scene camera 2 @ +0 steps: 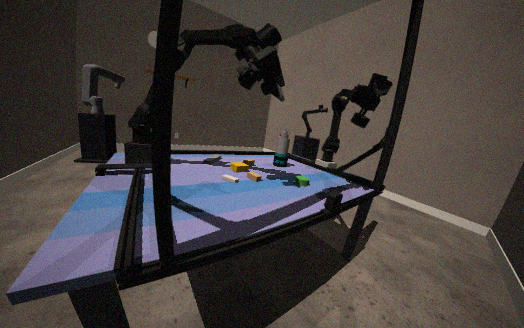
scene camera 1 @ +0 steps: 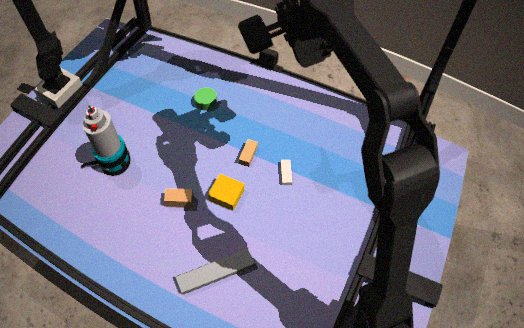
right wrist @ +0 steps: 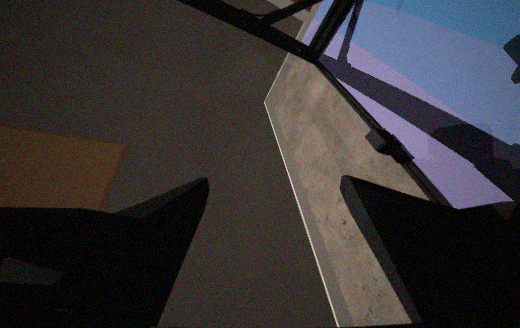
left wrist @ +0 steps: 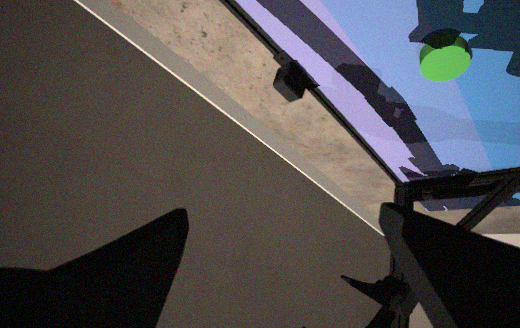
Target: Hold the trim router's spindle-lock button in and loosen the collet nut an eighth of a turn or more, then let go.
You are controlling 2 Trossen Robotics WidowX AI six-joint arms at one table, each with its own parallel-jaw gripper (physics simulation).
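Frame: origin at the left arm's base, x ahead, y left, z up, level; metres.
Seen in the pictures: left gripper, fingertip midpoint: (scene camera 2: pixel 283 93) (left wrist: pixel 283 215); right gripper, fingertip midpoint: (scene camera 2: pixel 370 107) (right wrist: pixel 274 183) (left wrist: pixel 323 302); left arm's base, link origin: (scene camera 2: pixel 141 142); right arm's base, link origin: (scene camera 2: pixel 326 161) (scene camera 1: pixel 56 83).
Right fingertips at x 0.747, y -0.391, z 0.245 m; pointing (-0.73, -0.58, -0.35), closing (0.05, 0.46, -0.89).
Offsets run from my right fingertips to a thing's top centre. Level surfaces: height alone.
The trim router @[dz -0.116, dx -0.065, dy +0.436 m] (scene camera 1: pixel 109 143) (scene camera 2: pixel 281 151) stands upright on the table, a grey cylinder with a teal and black band at its base. It is at the left edge in scene camera 1 and at the table's back in scene camera 2. Its collet end points up; the spindle-lock button is too small to make out. My left gripper (scene camera 2: pixel 267 81) (scene camera 1: pixel 280 43) (left wrist: pixel 283 215) is open and empty, high above the table and far from the router. My right gripper (scene camera 2: pixel 371 101) (right wrist: pixel 274 183) is open and empty, raised beyond the table's edge and aimed at the wall and floor.
On the striped table @[dz -0.329 m] (scene camera 1: pixel 300 228) lie a green disc @[dz -0.304, dx -0.103, dy +0.156 m] (scene camera 1: pixel 205 97) (scene camera 2: pixel 302 179), two orange blocks @[dz -0.309, dx -0.296, dy +0.208 m] (scene camera 1: pixel 248 151) @[dz -0.299, dx -0.262, dy +0.401 m] (scene camera 1: pixel 177 196), a yellow block @[dz -0.301, dx -0.330, dy +0.320 m] (scene camera 1: pixel 226 191) (scene camera 2: pixel 239 166), a white block @[dz -0.317, dx -0.394, dy +0.190 m] (scene camera 1: pixel 286 171) (scene camera 2: pixel 230 178) and a flat grey bar @[dz -0.311, dx -0.434, dy +0.470 m] (scene camera 1: pixel 205 274). Black frame posts (scene camera 2: pixel 163 130) ring the table.
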